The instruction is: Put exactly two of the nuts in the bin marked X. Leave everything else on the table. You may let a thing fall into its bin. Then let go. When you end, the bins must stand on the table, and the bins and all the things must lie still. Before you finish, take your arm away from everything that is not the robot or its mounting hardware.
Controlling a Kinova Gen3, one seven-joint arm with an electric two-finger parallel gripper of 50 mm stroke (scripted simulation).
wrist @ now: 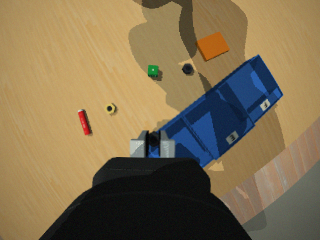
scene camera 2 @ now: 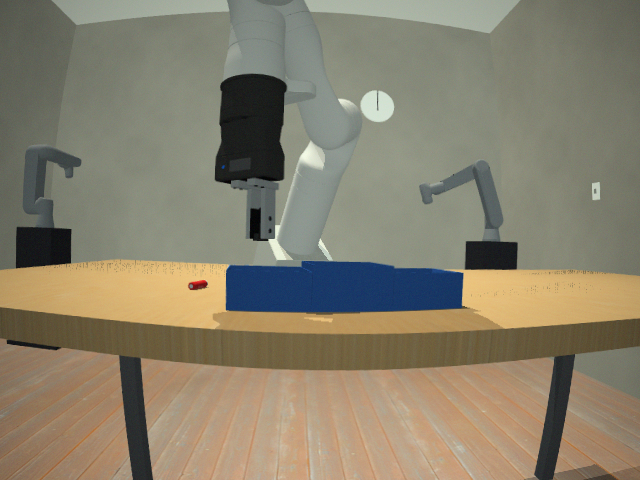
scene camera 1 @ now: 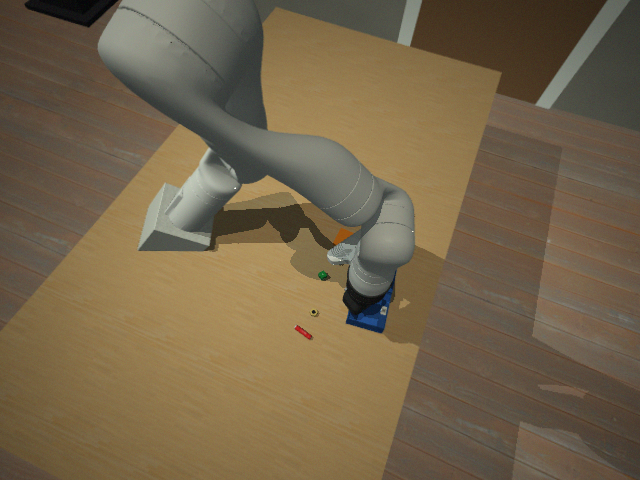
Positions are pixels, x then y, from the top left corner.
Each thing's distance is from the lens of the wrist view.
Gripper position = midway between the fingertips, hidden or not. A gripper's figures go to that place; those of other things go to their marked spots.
my gripper point(wrist: 153, 139): 0.18 m
blue bin point(wrist: 219, 115): 0.27 m
